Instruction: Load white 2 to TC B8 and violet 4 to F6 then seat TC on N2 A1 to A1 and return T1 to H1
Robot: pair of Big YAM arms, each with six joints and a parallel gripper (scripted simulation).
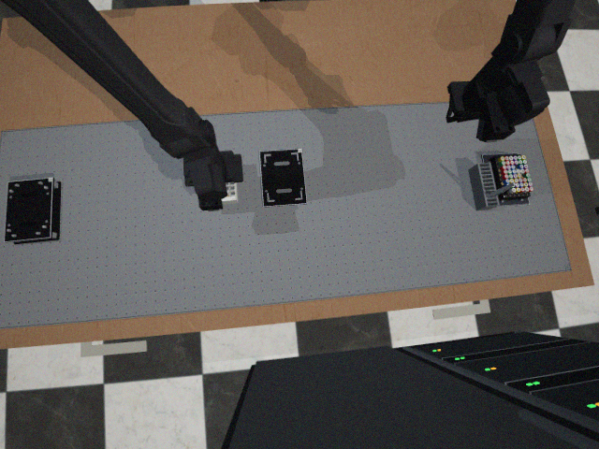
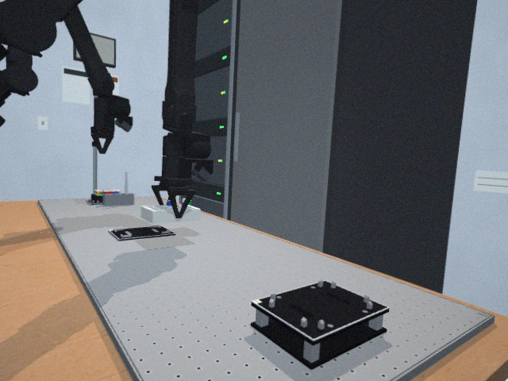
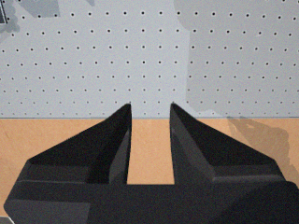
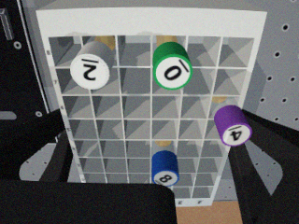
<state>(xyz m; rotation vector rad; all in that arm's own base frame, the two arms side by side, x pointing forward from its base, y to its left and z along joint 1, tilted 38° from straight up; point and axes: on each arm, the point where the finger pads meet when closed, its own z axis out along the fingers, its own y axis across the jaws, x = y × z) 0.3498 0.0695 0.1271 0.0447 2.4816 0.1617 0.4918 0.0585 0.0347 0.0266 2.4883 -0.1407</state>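
Now: right hand 3 cm short of the raised nest N2, 50 cm to the left of it and 6 cm above it. The rest, counted from my right hand: grey holder H1 (4 cm ahead, 73 cm to the left, 8 cm below); tube carrier TC (right at my right hand).
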